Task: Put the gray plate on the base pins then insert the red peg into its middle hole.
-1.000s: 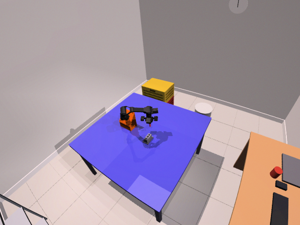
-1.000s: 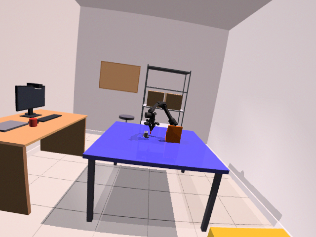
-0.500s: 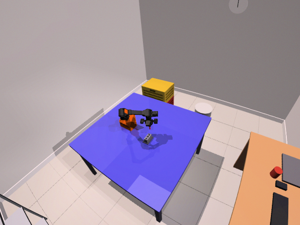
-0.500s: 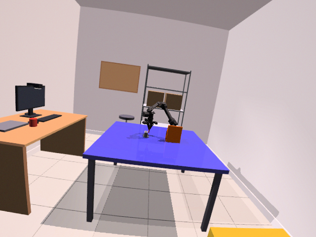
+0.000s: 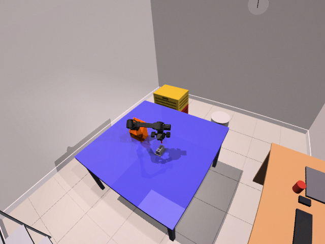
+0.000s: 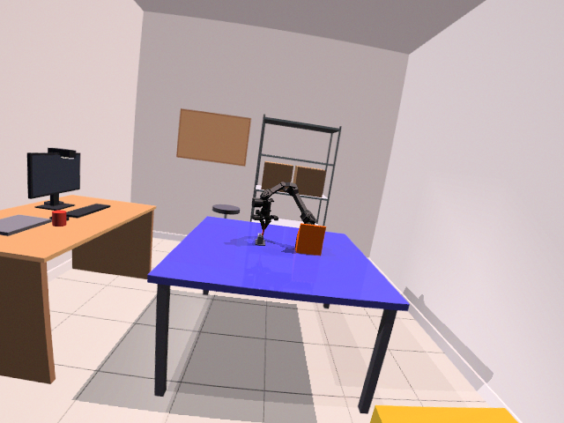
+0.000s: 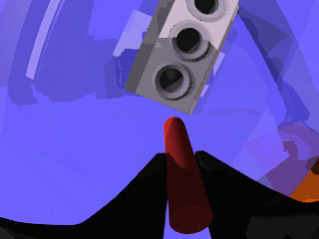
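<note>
The gray plate lies 2 cm ahead of my gripper tip, 5 cm to the right of it and 7 cm below it. From my gripper tip the other things lie so: red peg: right at my gripper tip; then base: 2 cm ahead, 5 cm to the right, 11 cm below.
</note>
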